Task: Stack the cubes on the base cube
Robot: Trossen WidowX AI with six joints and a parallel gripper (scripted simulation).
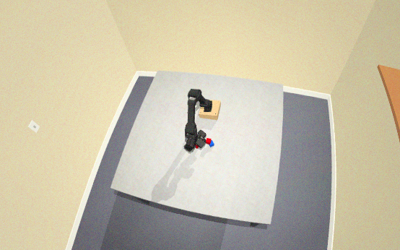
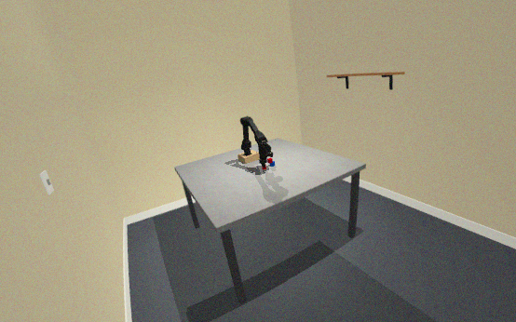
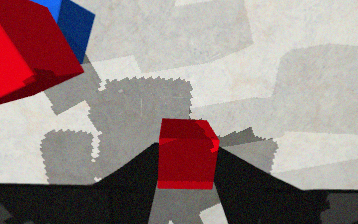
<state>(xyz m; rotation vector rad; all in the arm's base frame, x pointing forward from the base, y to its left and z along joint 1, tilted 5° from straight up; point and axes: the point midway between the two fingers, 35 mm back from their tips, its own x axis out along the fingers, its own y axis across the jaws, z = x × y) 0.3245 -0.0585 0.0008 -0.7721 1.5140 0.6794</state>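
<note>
My gripper tip is now 30 mm past the red cube, 90 mm to the right of it and 20 mm below it. Also, from my gripper tip: blue cube (30 mm behind, 110 mm to the left, 10 mm below).
</note>
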